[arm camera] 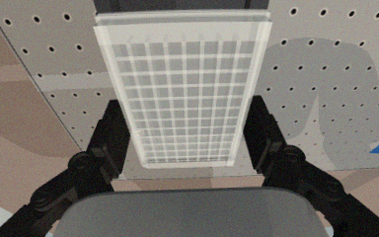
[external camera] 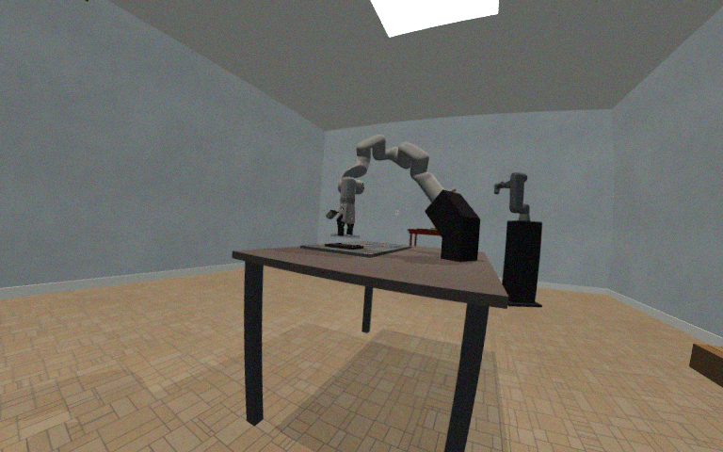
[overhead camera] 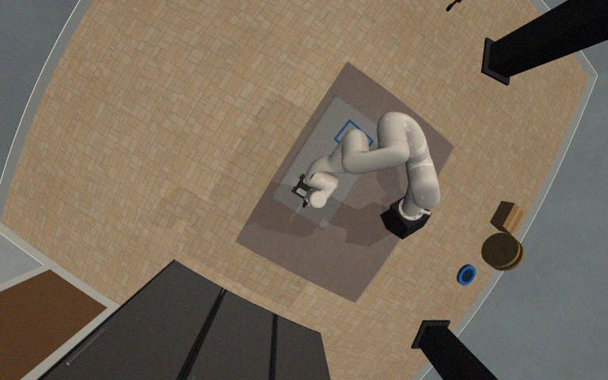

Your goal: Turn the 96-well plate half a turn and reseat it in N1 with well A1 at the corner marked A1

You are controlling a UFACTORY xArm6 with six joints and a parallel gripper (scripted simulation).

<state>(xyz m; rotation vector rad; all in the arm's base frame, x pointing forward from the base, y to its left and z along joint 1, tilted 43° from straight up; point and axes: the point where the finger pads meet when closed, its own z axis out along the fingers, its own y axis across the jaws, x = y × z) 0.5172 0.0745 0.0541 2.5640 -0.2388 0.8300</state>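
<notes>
Right now the dark plate nest N1 is 6 cm below my hand. From my hand the other things lie so: A1 corner mark 8 cm to the left, 6 cm below, 5 cm behind; then 96-well plate 1 cm below.
</notes>
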